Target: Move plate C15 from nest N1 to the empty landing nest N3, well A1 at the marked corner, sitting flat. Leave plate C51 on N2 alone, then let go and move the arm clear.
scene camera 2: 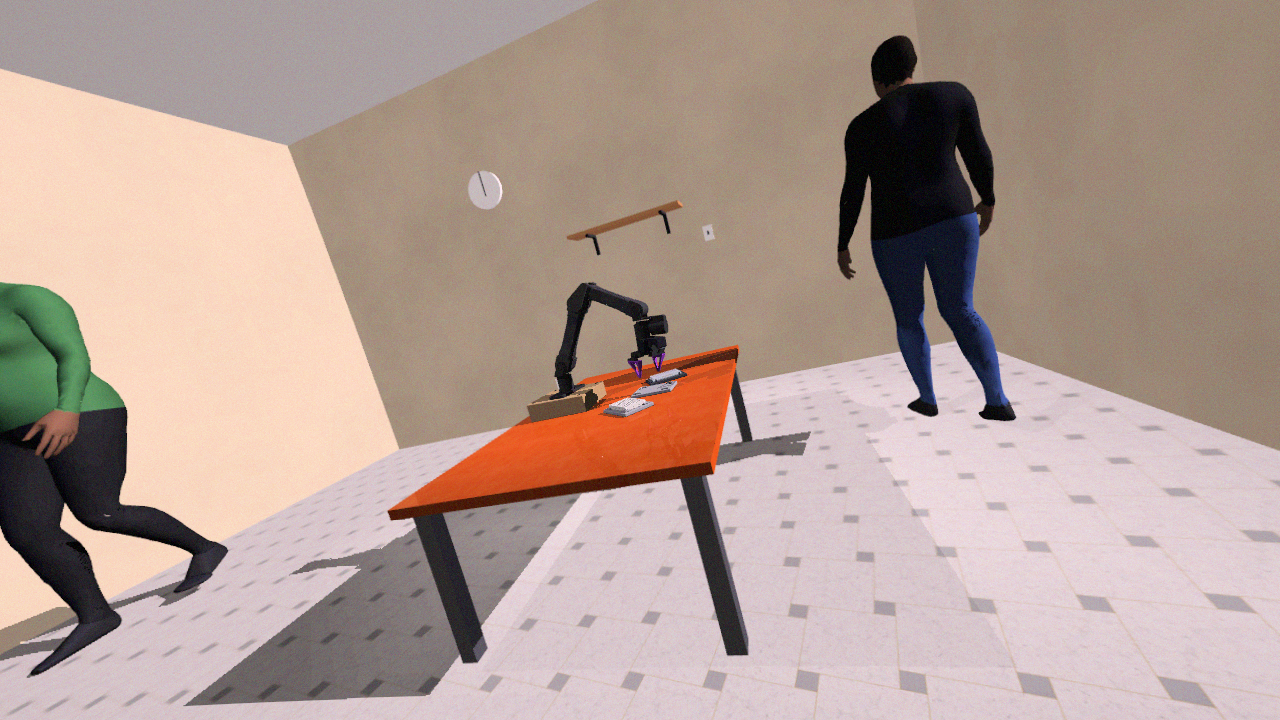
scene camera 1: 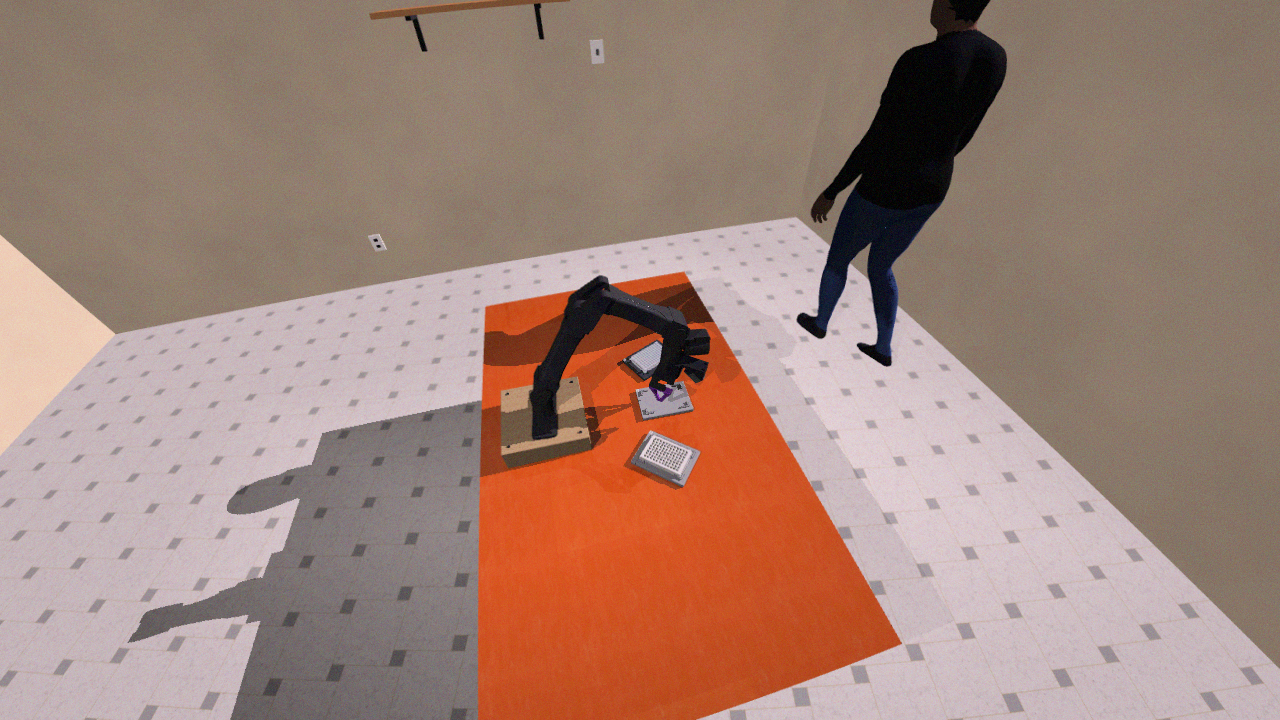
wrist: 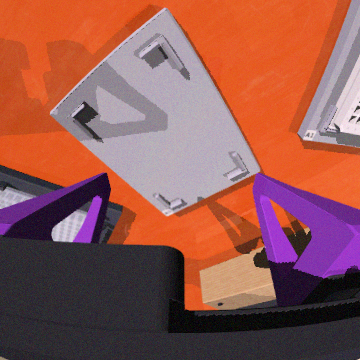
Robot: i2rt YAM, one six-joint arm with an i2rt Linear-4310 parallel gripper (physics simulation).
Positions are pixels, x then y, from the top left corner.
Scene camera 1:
grey well plate: 672,458
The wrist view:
my gripper: 181,180
